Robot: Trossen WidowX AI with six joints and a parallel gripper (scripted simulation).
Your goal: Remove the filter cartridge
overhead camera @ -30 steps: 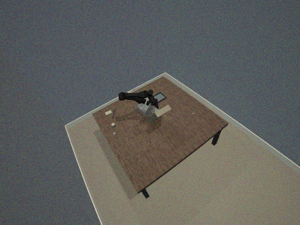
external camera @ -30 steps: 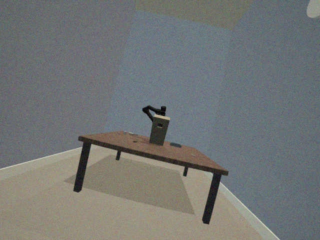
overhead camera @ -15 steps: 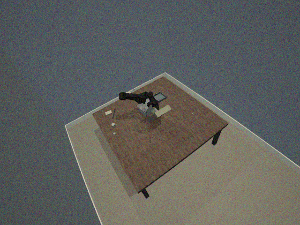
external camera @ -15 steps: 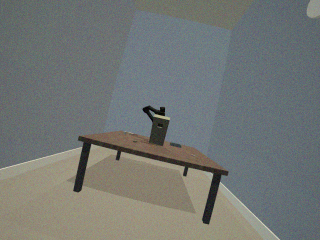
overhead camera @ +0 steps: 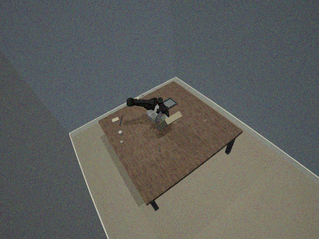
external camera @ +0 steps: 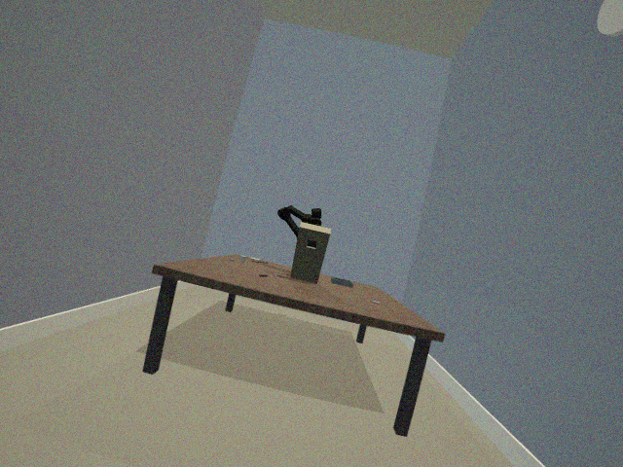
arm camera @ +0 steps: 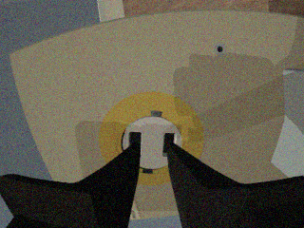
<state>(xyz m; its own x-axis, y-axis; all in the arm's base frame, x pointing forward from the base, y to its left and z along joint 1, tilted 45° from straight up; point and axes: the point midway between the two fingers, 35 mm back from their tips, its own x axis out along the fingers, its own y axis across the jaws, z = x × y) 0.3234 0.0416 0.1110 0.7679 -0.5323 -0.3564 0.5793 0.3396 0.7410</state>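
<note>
Right now my gripper tip is 20 mm short of the round filter cartridge and 10 mm above it. The rest, counted from my gripper tip: dark tray (360 mm behind, 340 mm to the left, 270 mm below).
</note>
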